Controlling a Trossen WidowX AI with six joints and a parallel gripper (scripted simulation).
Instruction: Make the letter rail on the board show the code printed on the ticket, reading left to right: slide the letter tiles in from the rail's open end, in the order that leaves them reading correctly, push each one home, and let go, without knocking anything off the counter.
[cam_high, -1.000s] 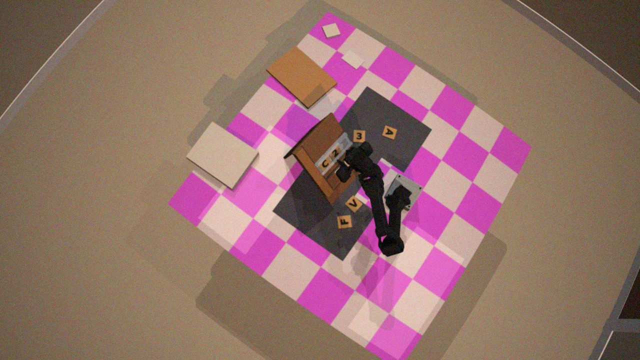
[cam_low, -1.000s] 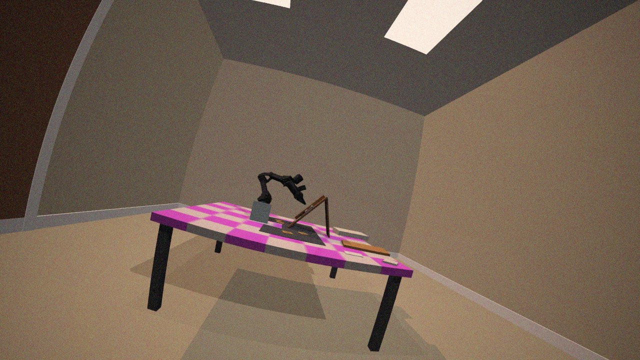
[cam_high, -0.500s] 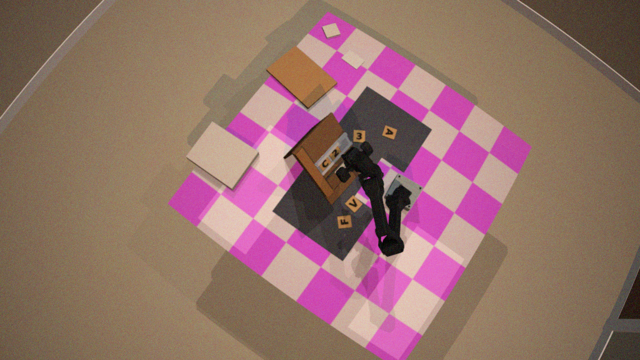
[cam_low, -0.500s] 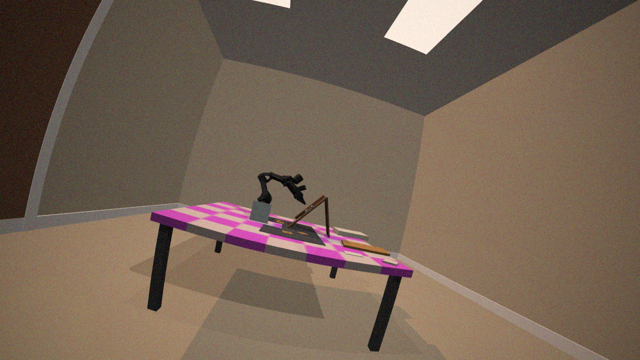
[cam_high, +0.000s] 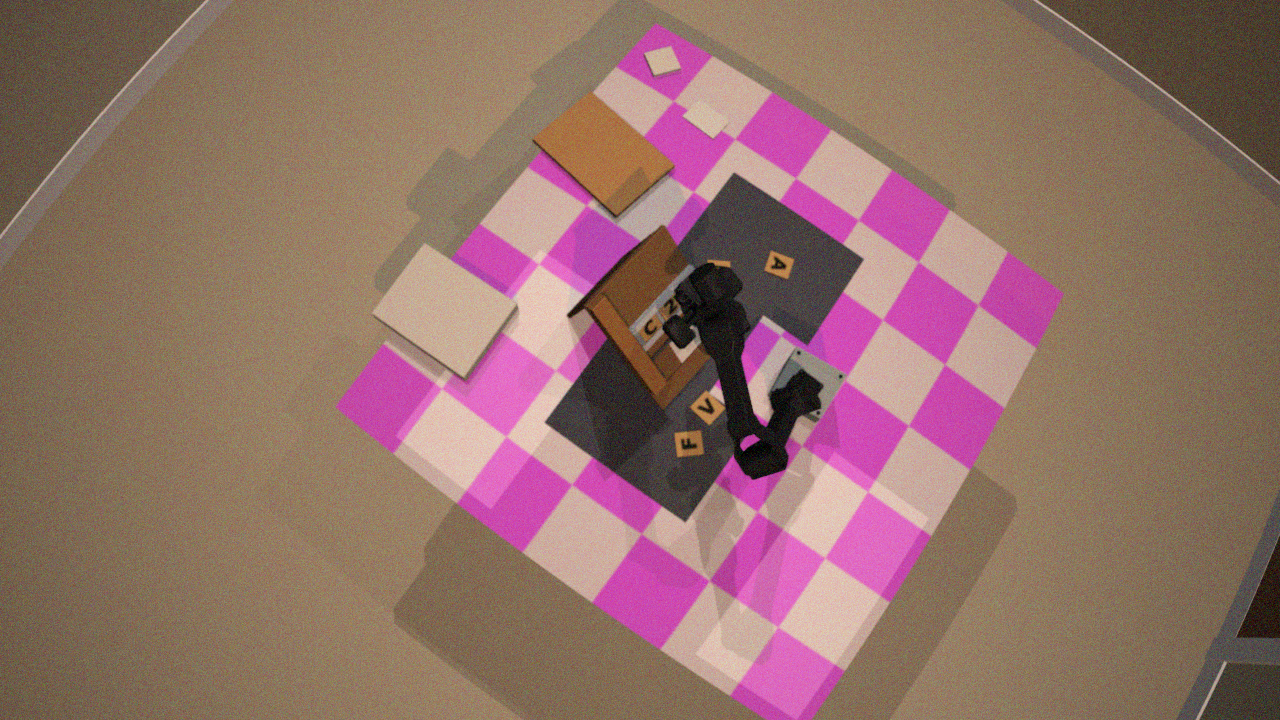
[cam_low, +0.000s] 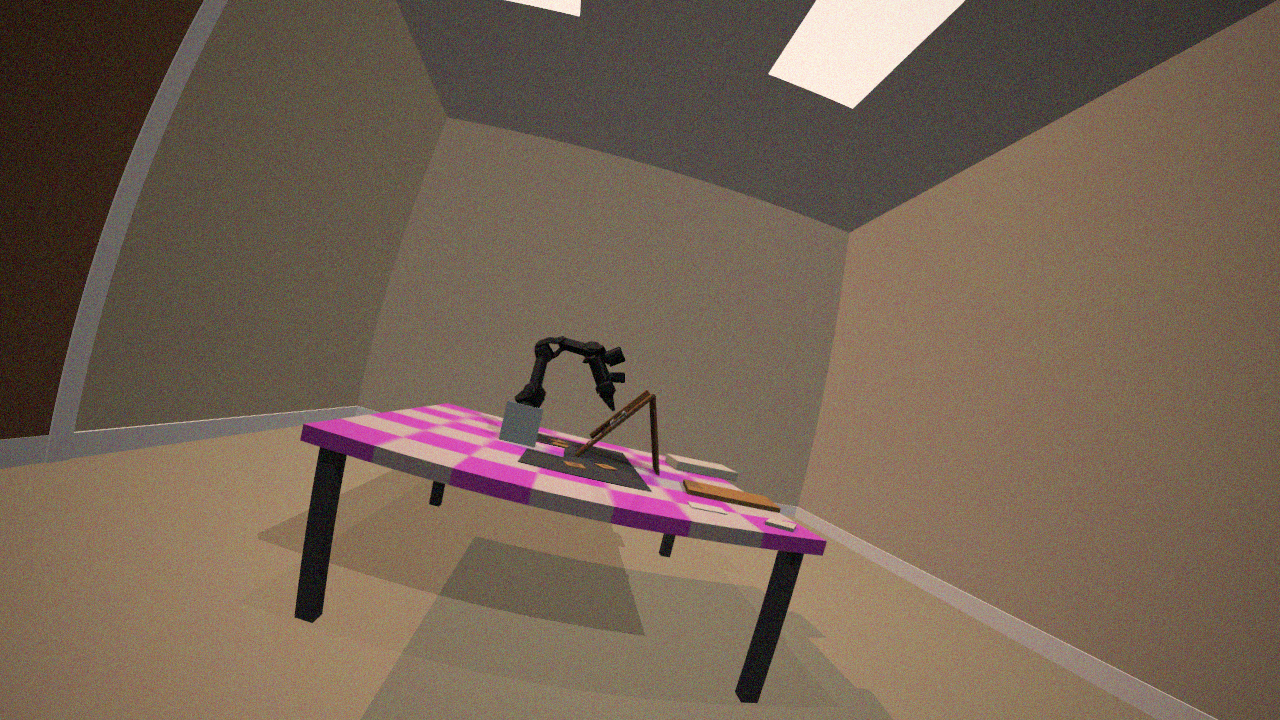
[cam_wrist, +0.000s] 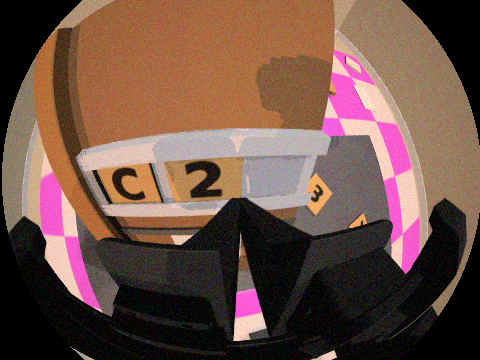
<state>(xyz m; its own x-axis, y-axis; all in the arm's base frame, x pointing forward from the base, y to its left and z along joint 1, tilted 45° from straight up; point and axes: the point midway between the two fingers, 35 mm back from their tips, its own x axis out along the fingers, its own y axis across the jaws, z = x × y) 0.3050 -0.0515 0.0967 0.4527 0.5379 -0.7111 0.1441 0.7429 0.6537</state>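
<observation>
Right now the 2 tile is 20 mm to the left of my gripper tip, 20 mm below it and 20 mm ahead of it. Round my gripper tip: c tile (80 mm to the left, 30 mm ahead, 20 mm below); white ticket (110 mm below, 40 mm behind, 30 mm to the left); 3 tile (180 mm below, 170 mm to the right).
</observation>
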